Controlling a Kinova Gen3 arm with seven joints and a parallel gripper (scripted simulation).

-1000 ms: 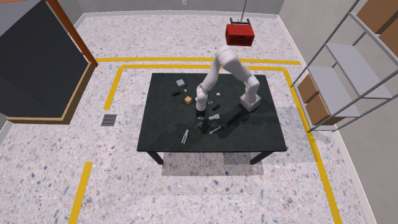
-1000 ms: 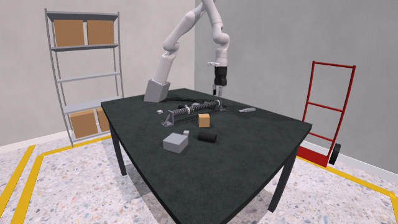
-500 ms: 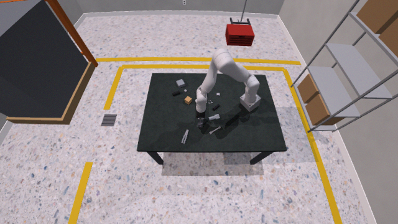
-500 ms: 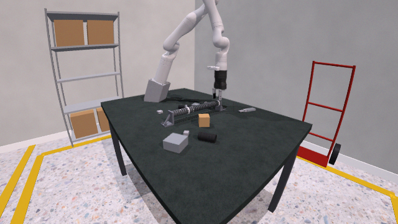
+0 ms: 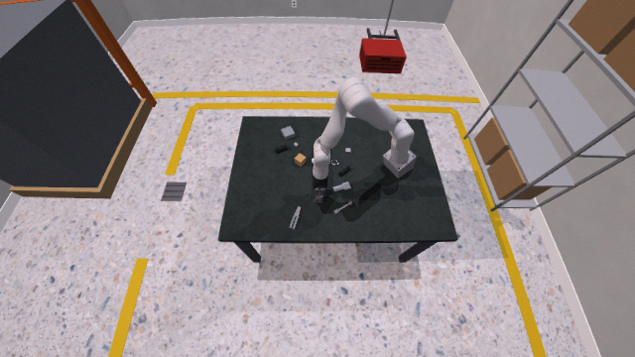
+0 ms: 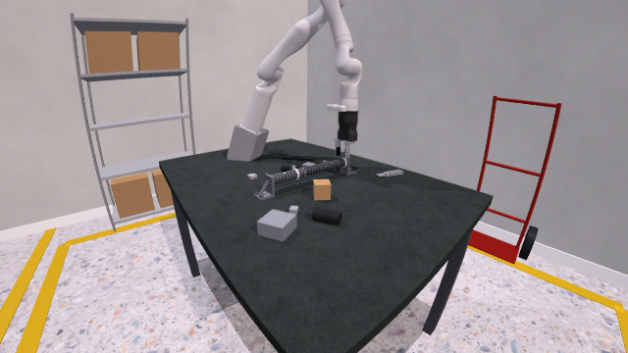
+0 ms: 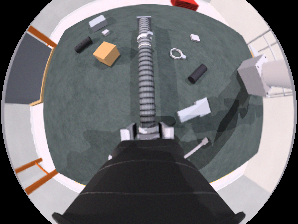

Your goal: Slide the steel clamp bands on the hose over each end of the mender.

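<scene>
My gripper is now 12 cm short of the tan cube, 20 cm to the left of it and 7 cm above it. Also, from my hand: black cylinder (15 cm behind, 15 cm to the right, 8 cm below); grey tool (12 cm ahead, 16 cm to the left, 9 cm below); grey cube (16 cm ahead, 33 cm to the right, 8 cm below).
</scene>
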